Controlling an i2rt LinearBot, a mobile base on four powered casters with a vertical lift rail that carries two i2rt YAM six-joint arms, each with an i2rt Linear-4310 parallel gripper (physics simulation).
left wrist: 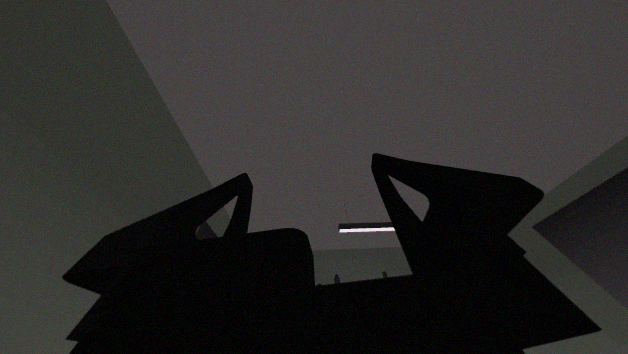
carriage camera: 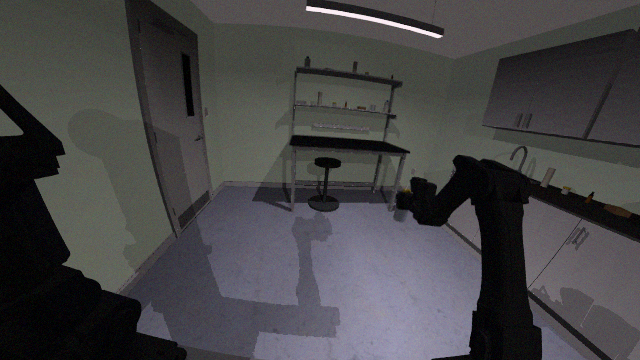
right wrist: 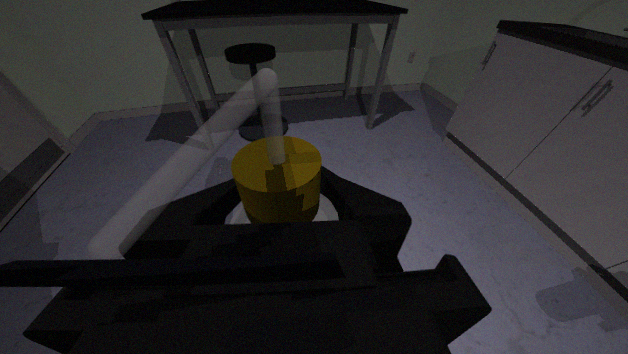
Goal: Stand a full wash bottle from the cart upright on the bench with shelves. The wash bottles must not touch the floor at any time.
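Places are measured from the left arm's base along level axes (x ahead, y left, z up), in metres.
Where they show: left gripper, fingertip midpoint: [left wrist: 309,170]; right gripper, fingertip midpoint: [carriage camera: 400,196].
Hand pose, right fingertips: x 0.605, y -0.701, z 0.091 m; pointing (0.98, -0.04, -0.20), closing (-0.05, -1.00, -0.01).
Observation:
After its pixels a point has its place.
My right gripper [carriage camera: 409,201] {x 0.605, y -0.701, z 0.091 m} [right wrist: 289,175] {x 0.605, y -0.701, z 0.091 m} is shut on a wash bottle [carriage camera: 400,215] {x 0.530, y -0.683, z 0.034 m} [right wrist: 277,175] {x 0.554, y -0.699, z 0.143 m} with a yellow cap and a bent clear spout. The bottle hangs roughly upright above the floor; its fill level cannot be made out. The bench with shelves [carriage camera: 345,144] [right wrist: 280,9] stands against the far wall, beyond the bottle, with a black top and two shelves above it. My left gripper [left wrist: 309,170] {x 0.014, y 0.004, z 0.447 m} is open and empty, raised toward the ceiling; part of it shows at the left edge of the carriage view. The cart does not show.
A black stool [carriage camera: 327,162] [right wrist: 250,53] stands at the bench's front. Small bottles and boxes stand on the shelves. A counter [carriage camera: 572,198] {x 0.823, y -2.370, z 0.062 m} [right wrist: 565,37] {x 1.430, y -2.007, z 0.054 m} with a tap and small items runs along the right, under wall cabinets [carriage camera: 555,90] {x 1.251, y -2.333, z 0.898 m}. A door [carriage camera: 167,100] {x 1.438, y 1.138, z 0.489 m} is at left.

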